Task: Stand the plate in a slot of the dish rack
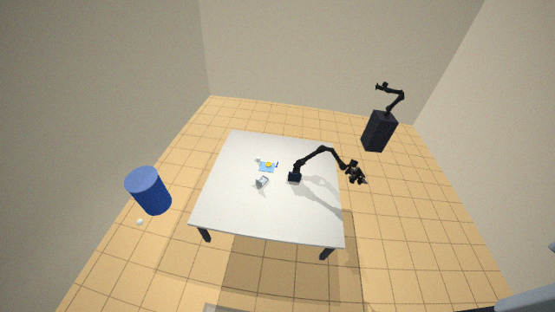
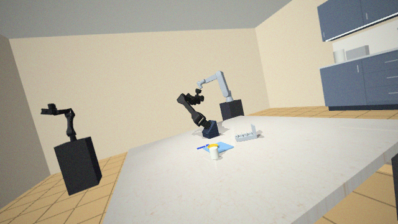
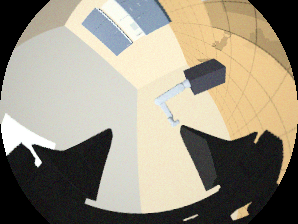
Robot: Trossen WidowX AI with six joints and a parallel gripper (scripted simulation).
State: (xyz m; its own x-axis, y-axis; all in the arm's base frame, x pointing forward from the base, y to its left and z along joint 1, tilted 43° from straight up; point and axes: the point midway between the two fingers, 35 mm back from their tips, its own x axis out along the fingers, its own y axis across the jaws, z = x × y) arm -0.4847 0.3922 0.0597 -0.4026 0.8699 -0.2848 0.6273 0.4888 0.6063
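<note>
The yellow plate lies 800 mm ahead of my gripper tip, 420 mm to the right of it and 360 mm below it. Round my gripper tip: grey dish rack 840 mm ahead, 350 mm below, 200 mm to the right; light blue mat 810 mm ahead, 400 mm to the right, 370 mm below; small white cup 910 mm ahead, 480 mm to the right, 350 mm below.
</note>
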